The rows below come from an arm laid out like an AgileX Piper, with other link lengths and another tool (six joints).
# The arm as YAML. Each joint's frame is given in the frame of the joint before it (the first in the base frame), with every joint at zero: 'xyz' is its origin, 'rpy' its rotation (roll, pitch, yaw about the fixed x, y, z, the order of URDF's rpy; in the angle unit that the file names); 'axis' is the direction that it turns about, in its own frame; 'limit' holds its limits. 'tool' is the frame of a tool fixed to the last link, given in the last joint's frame.
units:
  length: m
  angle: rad
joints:
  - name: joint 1
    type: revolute
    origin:
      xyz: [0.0, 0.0, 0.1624]
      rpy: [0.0, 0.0, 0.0]
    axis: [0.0, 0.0, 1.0]
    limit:
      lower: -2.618
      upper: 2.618
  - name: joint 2
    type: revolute
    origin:
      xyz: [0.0, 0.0, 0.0]
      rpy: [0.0, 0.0, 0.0]
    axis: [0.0, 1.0, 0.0]
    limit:
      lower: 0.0
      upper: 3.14
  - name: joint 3
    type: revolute
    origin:
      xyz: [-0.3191, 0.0, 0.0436]
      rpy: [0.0, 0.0, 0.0]
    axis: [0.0, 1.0, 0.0]
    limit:
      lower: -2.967
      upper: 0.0
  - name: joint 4
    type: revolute
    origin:
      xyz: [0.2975, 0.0, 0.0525]
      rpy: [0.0, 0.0, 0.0]
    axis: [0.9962, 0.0, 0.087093]
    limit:
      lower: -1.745
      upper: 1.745
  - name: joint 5
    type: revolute
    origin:
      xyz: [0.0, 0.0, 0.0]
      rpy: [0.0, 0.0, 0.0]
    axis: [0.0, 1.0, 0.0]
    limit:
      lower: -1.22
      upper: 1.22
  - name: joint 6
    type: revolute
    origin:
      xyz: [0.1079, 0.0, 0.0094]
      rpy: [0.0, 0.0, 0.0]
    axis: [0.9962, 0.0, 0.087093]
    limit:
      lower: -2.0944
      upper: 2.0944
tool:
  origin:
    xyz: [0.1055, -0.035, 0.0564]
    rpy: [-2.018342, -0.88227, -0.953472]
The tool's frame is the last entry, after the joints.
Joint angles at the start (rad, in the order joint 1, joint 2, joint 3, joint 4, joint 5, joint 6):
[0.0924 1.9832 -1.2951 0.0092 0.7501 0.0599]
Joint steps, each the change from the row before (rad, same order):
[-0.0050 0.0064 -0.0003 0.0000 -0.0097 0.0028]
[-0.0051 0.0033 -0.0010 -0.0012 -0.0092 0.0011]
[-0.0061 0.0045 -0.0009 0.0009 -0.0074 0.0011]
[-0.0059 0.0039 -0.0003 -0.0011 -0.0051 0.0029]
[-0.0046 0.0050 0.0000 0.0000 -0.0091 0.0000]
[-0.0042 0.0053 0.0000 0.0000 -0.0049 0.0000]
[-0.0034 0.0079 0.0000 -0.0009 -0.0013 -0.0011]
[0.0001 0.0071 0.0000 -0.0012 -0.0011 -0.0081]
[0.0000 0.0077 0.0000 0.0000 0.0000 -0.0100]
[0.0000 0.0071 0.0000 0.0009 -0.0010 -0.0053]
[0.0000 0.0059 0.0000 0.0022 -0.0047 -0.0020]
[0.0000 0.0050 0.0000 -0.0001 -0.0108 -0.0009]
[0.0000 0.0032 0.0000 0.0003 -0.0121 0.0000]
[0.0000 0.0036 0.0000 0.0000 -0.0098 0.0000]
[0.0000 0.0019 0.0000 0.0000 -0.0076 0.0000]
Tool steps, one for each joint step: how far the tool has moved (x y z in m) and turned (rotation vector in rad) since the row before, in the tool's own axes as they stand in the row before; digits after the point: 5 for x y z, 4 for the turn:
[0.00320 0.00170 0.00132 0.0046 0.0036 0.0064]
[0.00312 0.00124 -0.00055 0.0048 0.0066 0.0035]
[0.00307 0.00196 0.00030 0.0049 0.0035 0.0062]
[0.00269 0.00252 0.00039 0.0028 0.0025 0.0074]
[0.00282 0.00140 0.00087 0.0035 0.0039 0.0033]
[0.00216 0.00186 0.00157 0.0008 0.0004 0.0041]
[0.00170 0.00236 0.00338 -0.0040 -0.0042 0.0037]
[0.00069 0.00037 0.00347 -0.0079 -0.0042 -0.0063]
[0.00052 0.00045 0.00397 -0.0086 -0.0060 -0.0069]
[0.00054 0.00044 0.00361 -0.0050 -0.0052 -0.0027]
[0.00087 -0.00011 0.00264 0.0002 -0.0018 -0.0004]
[0.00180 -0.00081 0.00133 0.0027 0.0047 -0.0024]
[0.00182 -0.00119 0.00027 0.0051 0.0070 -0.0022]
[0.00154 -0.00080 0.00074 0.0034 0.0049 -0.0016]
[0.00114 -0.00074 0.00011 0.0031 0.0045 -0.0015]

